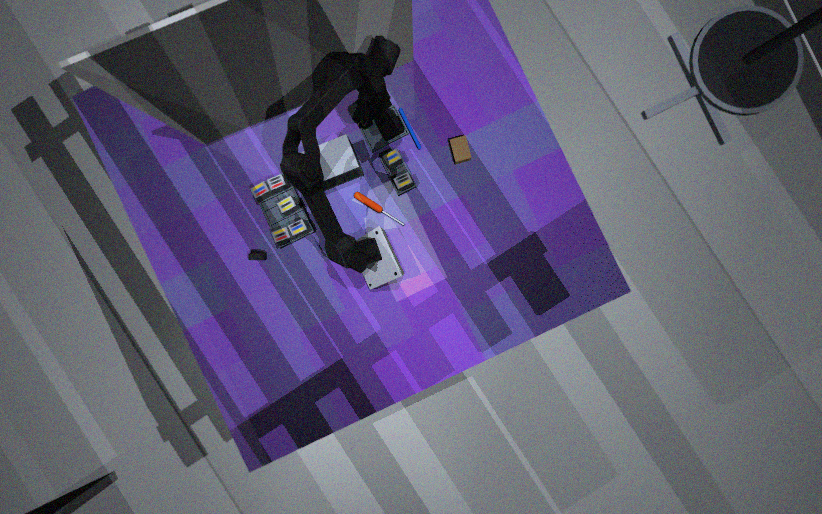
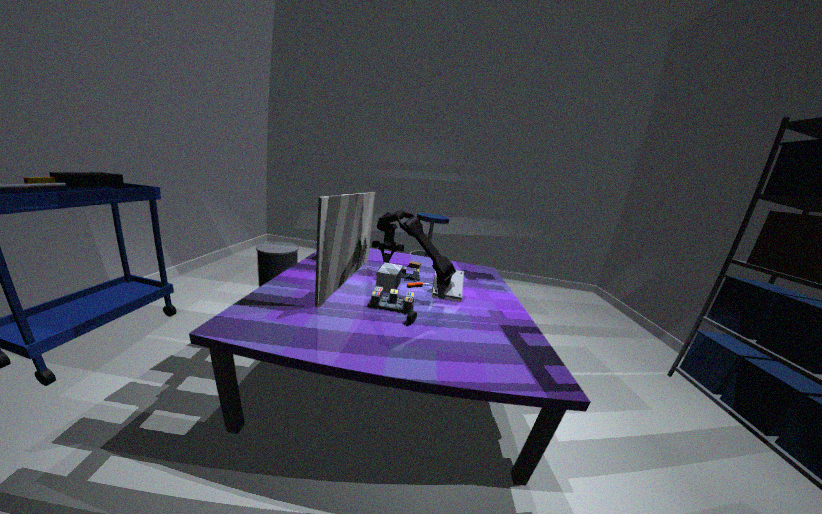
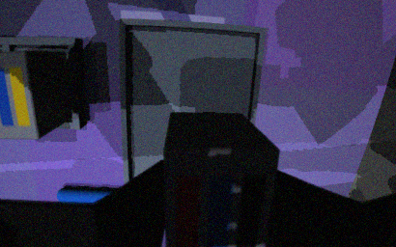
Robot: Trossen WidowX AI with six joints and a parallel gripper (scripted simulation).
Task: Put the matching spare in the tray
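My gripper tip is now 1 cm past the grey tray, 1 cm to the right of it and 7 cm above it. From my gripper tip the other things lie so: blue pen 3 cm behind, 7 cm to the right, 7 cm below; brown block 15 cm behind, 19 cm to the right, 6 cm below; grey mounted unit 8 cm behind, 20 cm to the left, 3 cm below.
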